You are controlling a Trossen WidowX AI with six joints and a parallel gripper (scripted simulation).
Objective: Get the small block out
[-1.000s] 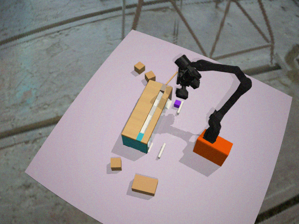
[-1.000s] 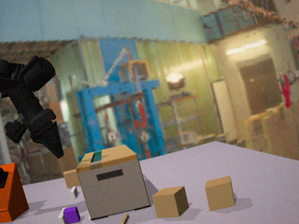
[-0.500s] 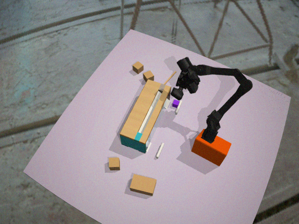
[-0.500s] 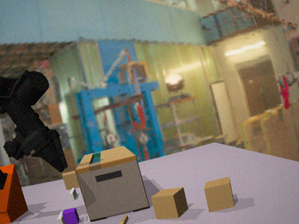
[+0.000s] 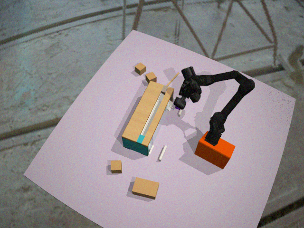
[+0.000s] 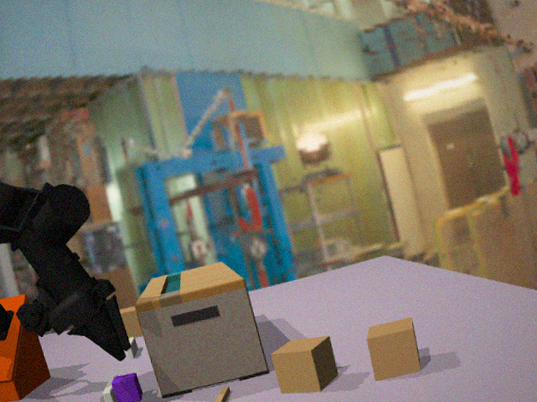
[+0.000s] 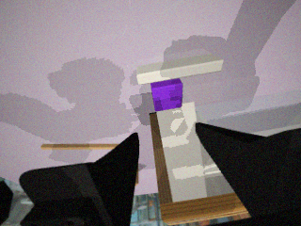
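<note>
The purple block lies 20 mm behind my gripper tip and 50 mm below it. Round my gripper tip: thin tan stick: 130 mm ahead, 120 mm to the right, 60 mm below; then long box: 20 mm ahead, 180 mm to the left; then tan cube: 20 mm ahead, 520 mm to the left, 40 mm below.
</note>
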